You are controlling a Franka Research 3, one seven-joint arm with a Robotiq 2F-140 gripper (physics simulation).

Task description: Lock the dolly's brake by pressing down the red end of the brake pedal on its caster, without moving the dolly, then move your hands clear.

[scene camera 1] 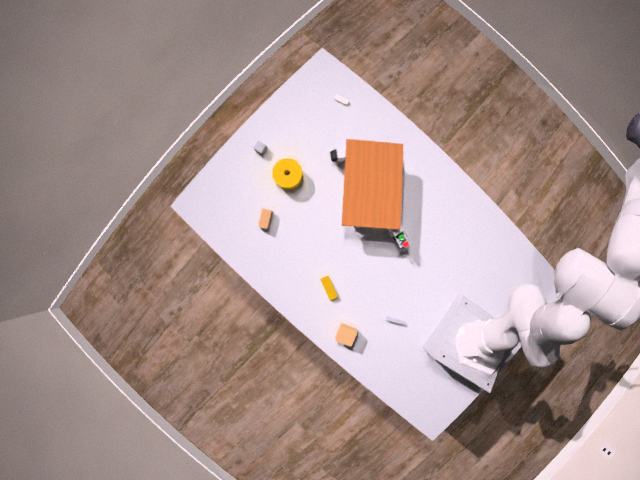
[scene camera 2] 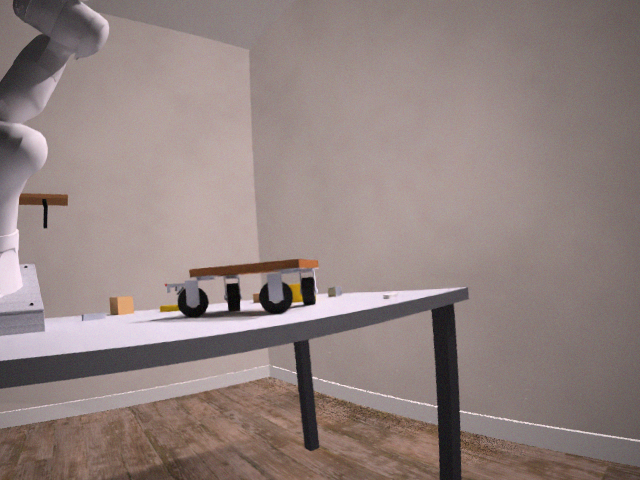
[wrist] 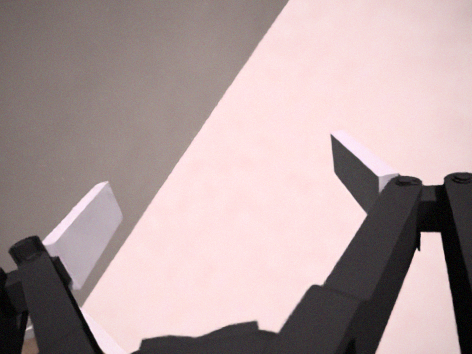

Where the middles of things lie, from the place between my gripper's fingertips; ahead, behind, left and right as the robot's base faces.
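The dolly [scene camera 1: 372,196] is 78 cm ahead of my hand, 60 cm to the left of it and 69 cm below it. Counted from my hand as well, the yellow cylinder [scene camera 1: 283,166] sits 107 cm ahead, 72 cm below and 73 cm to the left. And the caster [scene camera 2: 191,286] is well ahead of my hand, a long way to the left of it and a long way below it.
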